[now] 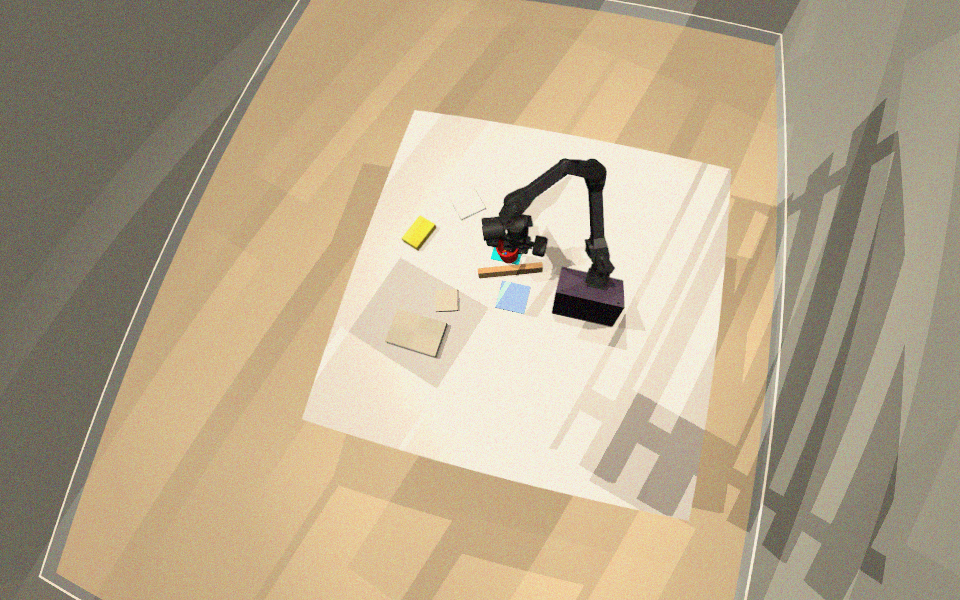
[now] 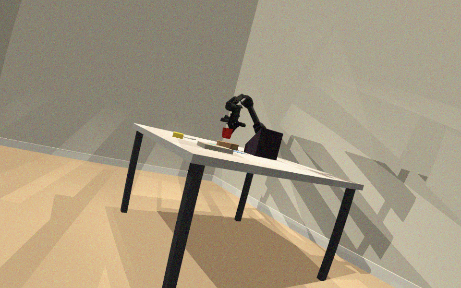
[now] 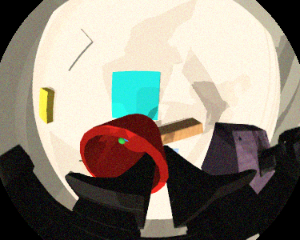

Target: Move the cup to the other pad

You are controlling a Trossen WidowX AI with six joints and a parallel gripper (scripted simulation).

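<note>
Right now my gripper tip is 5 cm short of the cyan pad, 5 cm to the left of it and 12 cm above it. The rest, counted from my gripper tip: red cup 3 cm ahead; then light blue pad 1 cm behind, 12 cm to the left, 12 cm below; then wooden bar 2 cm ahead, 3 cm to the left, 9 cm below.
</note>
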